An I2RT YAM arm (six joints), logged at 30 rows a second.
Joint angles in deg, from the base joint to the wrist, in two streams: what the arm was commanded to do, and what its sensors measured. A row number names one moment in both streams.
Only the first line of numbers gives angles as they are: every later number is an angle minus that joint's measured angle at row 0.
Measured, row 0: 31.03, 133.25, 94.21, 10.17, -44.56, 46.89
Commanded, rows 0 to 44: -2.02, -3.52, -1.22, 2.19, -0.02, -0.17; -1.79, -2.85, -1.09, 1.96, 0.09, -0.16; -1.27, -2.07, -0.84, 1.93, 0.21, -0.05; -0.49, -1.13, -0.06, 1.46, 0.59, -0.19; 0.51, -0.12, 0.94, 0.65, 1.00, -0.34; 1.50, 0.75, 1.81, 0.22, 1.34, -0.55; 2.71, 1.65, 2.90, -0.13, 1.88, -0.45; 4.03, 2.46, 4.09, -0.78, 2.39, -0.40; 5.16, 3.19, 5.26, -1.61, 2.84, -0.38; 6.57, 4.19, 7.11, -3.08, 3.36, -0.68; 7.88, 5.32, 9.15, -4.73, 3.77, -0.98; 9.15, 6.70, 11.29, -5.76, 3.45, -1.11; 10.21, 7.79, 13.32, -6.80, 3.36, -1.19; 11.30, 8.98, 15.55, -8.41, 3.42, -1.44; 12.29, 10.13, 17.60, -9.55, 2.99, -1.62; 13.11, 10.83, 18.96, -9.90, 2.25, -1.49; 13.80, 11.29, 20.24, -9.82, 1.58, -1.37; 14.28, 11.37, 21.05, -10.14, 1.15, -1.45; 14.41, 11.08, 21.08, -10.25, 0.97, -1.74; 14.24, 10.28, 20.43, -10.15, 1.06, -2.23; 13.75, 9.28, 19.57, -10.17, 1.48, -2.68; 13.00, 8.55, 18.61, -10.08, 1.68, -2.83; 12.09, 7.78, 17.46, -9.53, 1.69, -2.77; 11.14, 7.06, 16.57, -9.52, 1.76, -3.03; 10.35, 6.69, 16.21, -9.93, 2.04, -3.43; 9.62, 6.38, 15.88, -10.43, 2.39, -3.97; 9.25, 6.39, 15.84, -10.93, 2.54, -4.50; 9.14, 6.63, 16.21, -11.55, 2.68, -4.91; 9.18, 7.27, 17.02, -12.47, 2.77, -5.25; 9.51, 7.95, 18.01, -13.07, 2.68, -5.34; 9.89, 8.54, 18.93, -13.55, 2.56, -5.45; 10.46, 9.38, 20.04, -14.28, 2.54, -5.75; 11.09, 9.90, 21.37, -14.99, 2.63, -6.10; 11.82, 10.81, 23.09, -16.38, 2.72, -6.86; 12.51, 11.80, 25.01, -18.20, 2.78, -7.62; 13.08, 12.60, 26.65, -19.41, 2.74, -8.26; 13.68, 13.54, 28.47, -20.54, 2.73, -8.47; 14.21, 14.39, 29.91, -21.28, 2.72, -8.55; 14.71, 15.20, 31.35, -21.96, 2.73, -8.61; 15.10, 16.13, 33.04, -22.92, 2.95, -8.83; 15.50, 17.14, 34.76, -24.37, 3.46, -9.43; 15.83, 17.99, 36.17, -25.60, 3.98, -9.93; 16.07, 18.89, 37.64, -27.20, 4.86, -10.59; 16.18, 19.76, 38.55, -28.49, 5.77, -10.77; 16.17, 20.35, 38.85, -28.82, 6.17, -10.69
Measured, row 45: 16.39, 17.29, 36.77, -22.18, 3.85, -8.67
